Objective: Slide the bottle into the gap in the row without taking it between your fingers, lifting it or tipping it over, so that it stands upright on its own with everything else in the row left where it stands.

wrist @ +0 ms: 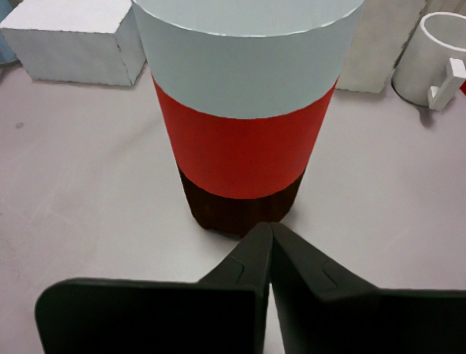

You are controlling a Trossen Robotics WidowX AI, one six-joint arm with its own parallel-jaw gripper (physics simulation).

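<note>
The bottle stands upright in the middle of the wrist view, with a pale grey-blue upper part, a red band and a dark brown base. Its top runs out of the view. My gripper is shut and empty, with its tips low in front of the bottle's base, overlapping it in the view; whether they touch it I cannot tell. Behind the bottle, a white box stands to the left, and a pale grey block to the right. The bottle hides the space between them.
A white mug with its handle towards the front stands right of the pale block. Part of a blue object shows at the upper left edge, and a bit of something red at the right edge. All stand on a light table top.
</note>
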